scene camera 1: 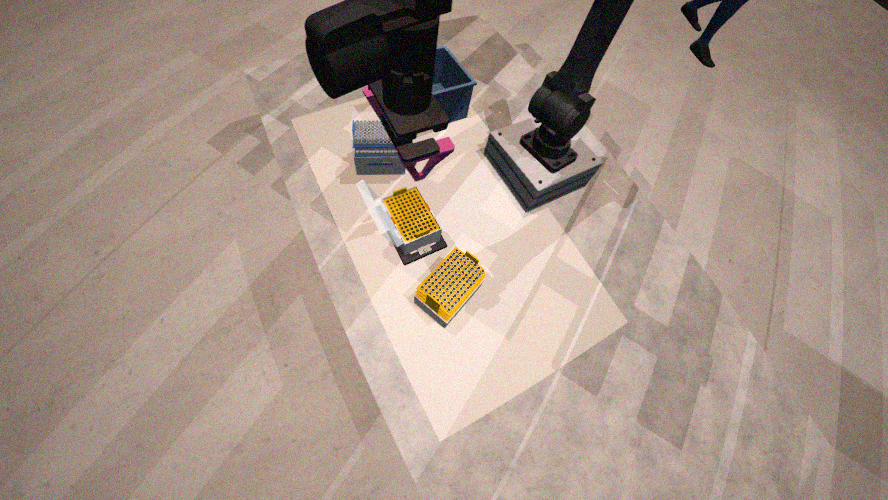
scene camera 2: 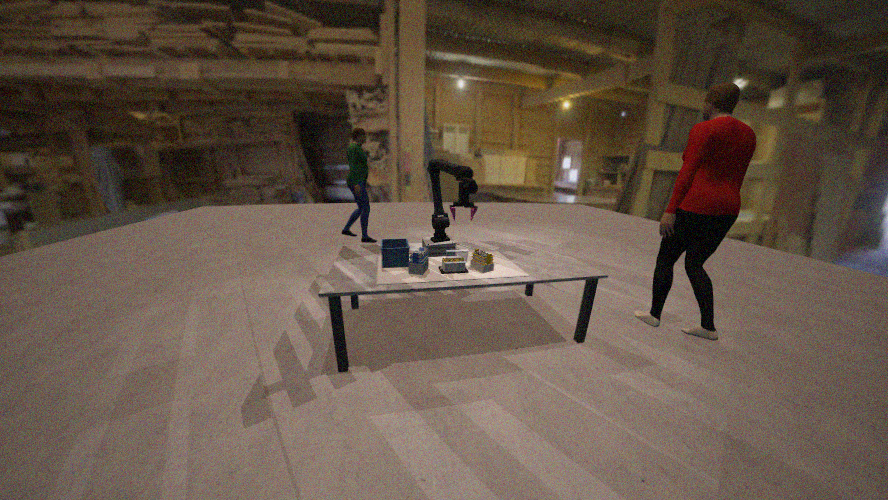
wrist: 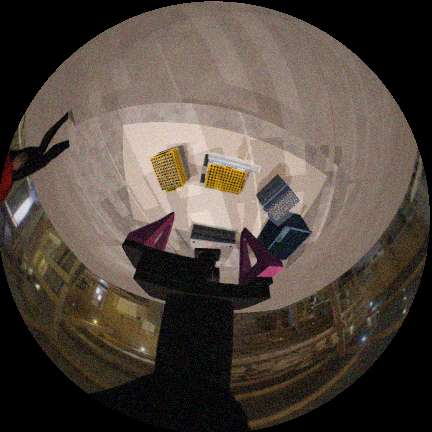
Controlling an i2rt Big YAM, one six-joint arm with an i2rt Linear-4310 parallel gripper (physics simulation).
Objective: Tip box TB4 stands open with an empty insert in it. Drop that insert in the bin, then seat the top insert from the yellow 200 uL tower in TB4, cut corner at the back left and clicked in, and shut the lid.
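TB4 (scene camera 1: 428,240) (scene camera 2: 453,265) is a grey box on a dark base, with its clear lid (scene camera 1: 379,214) (wrist: 232,162) standing open. A yellow insert (scene camera 1: 411,214) (wrist: 226,178) with dark, empty holes sits in it. The yellow tower (scene camera 1: 451,282) (scene camera 2: 482,259) (wrist: 170,170) stands beside TB4; its top insert shows pale-filled holes. The blue bin (scene camera 1: 458,102) (scene camera 2: 395,253) (wrist: 298,242) is partly hidden by the arm in the first scene view. My gripper (scene camera 1: 408,158) (scene camera 2: 462,218) (wrist: 208,222) is open and empty, high above the table with its fingers pointing down.
A blue and grey tip rack tower (scene camera 1: 379,162) (scene camera 2: 418,263) (wrist: 278,199) stands between TB4 and the bin. The arm's base plate (scene camera 1: 512,133) is on the opposite side of TB4 from its lid. Two people stand away from the table.
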